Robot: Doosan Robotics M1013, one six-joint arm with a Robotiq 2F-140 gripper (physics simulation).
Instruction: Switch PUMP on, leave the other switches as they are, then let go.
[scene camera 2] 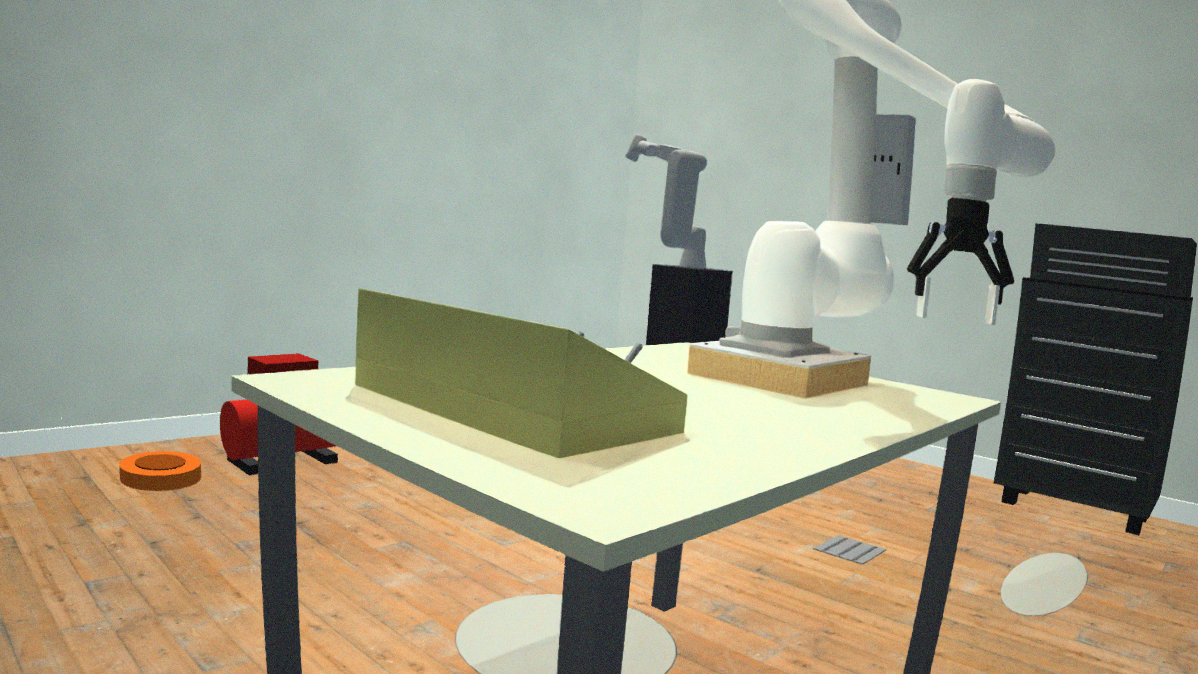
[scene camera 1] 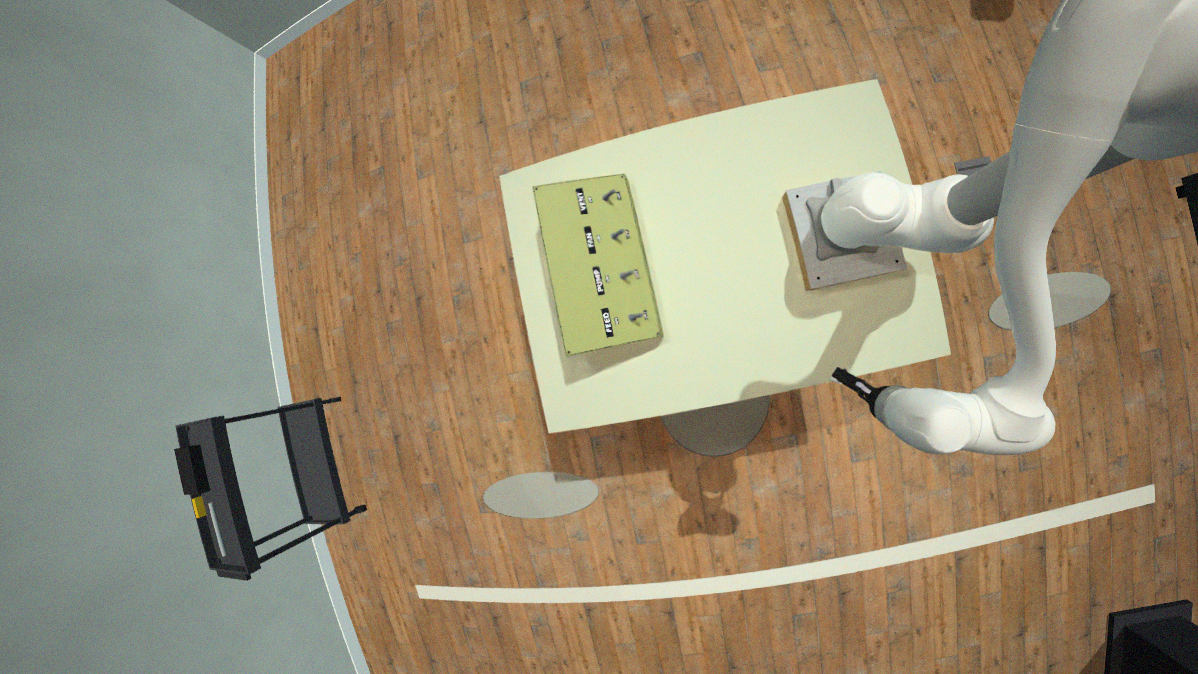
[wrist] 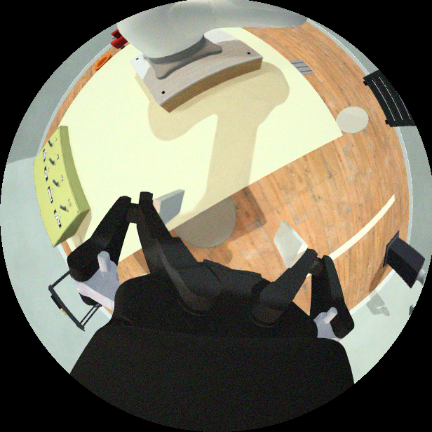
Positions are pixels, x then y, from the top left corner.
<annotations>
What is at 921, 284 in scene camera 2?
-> The gripper.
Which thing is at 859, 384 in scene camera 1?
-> The gripper.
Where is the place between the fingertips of the gripper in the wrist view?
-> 230, 215
</annotations>
